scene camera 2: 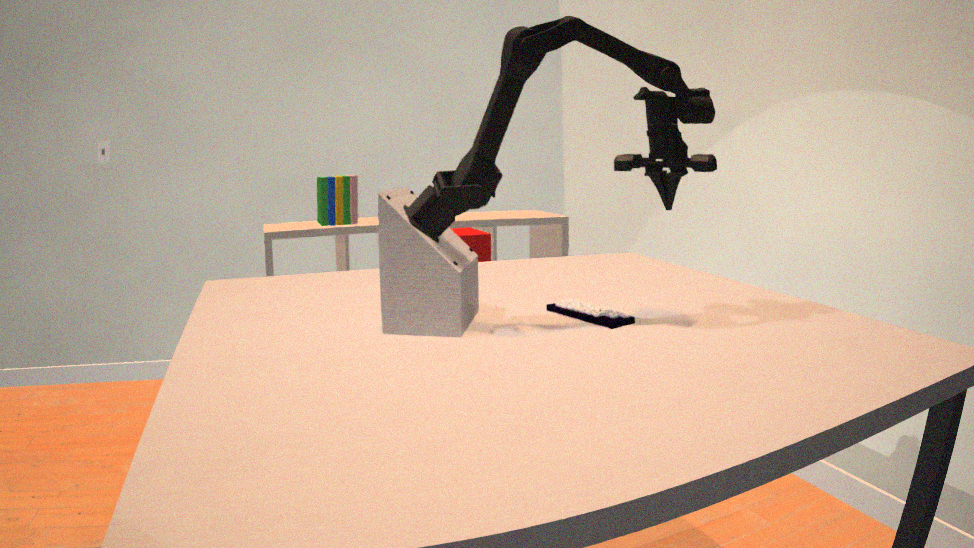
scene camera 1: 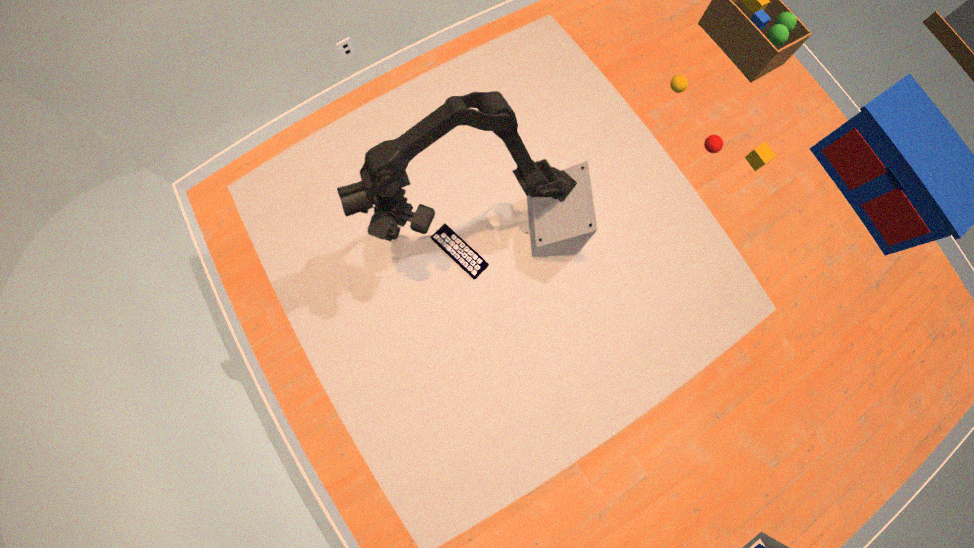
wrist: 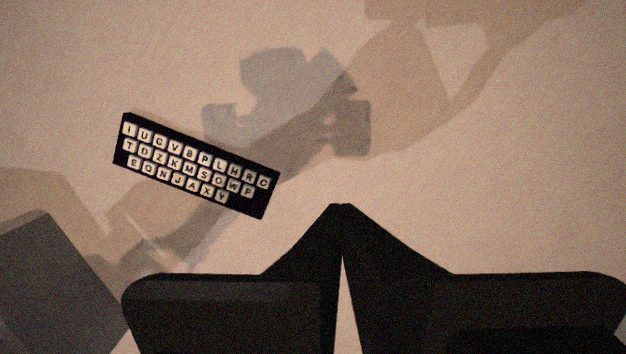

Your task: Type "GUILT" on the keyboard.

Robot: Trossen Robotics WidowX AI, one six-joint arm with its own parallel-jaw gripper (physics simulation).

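Where they show: gripper, fingertip midpoint: (scene camera 2: 668, 210) (wrist: 340, 213); arm's base at its link origin: (scene camera 2: 420, 224) (scene camera 1: 562, 186).
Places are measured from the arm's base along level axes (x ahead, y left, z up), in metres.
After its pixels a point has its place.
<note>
A black keyboard (scene camera 1: 460, 251) @[x 0.283, y -0.120, z -0.163 m] (scene camera 2: 590, 314) @[x 0.257, y -0.152, z -0.166 m] (wrist: 196, 165) @[x 0.288, y -0.128, z -0.165 m] with white letter keys lies flat on the table. In the wrist view it is left of the fingertips, tilted down to the right. Its top row reads I, U, G, V, B, P, L, H, R, C; the T key (wrist: 129, 145) @[x 0.286, y -0.053, z -0.163 m] starts the middle row. The U key (wrist: 144, 135) @[x 0.302, y -0.067, z -0.163 m], G key (wrist: 159, 141) @[x 0.301, y -0.084, z -0.163 m], I key (wrist: 129, 129) @[x 0.303, y -0.050, z -0.163 m] and L key (wrist: 219, 165) @[x 0.297, y -0.153, z -0.163 m] are in the top row. My gripper (scene camera 2: 668, 207) @[x 0.361, y -0.248, z 0.025 m] (wrist: 340, 213) @[x 0.361, y -0.248, z 0.025 m] is shut and empty, pointing down, high above the table and apart from the keyboard.
The grey arm base (scene camera 1: 561, 211) @[x 0.056, y 0.041, z -0.009 m] (scene camera 2: 422, 286) @[x -0.023, y -0.041, z -0.097 m] stands on the table (scene camera 1: 544, 354) @[x 0.351, y 0.254, z -0.181 m] (scene camera 2: 408, 422) @[x -0.237, y -0.340, z -0.180 m] beside the keyboard. Shadows of the arm fall across the keyboard area. A shelf unit (scene camera 2: 268, 252) with books (scene camera 2: 337, 200) stands behind the table. A red ball (scene camera 1: 713, 143) lies on the floor.
</note>
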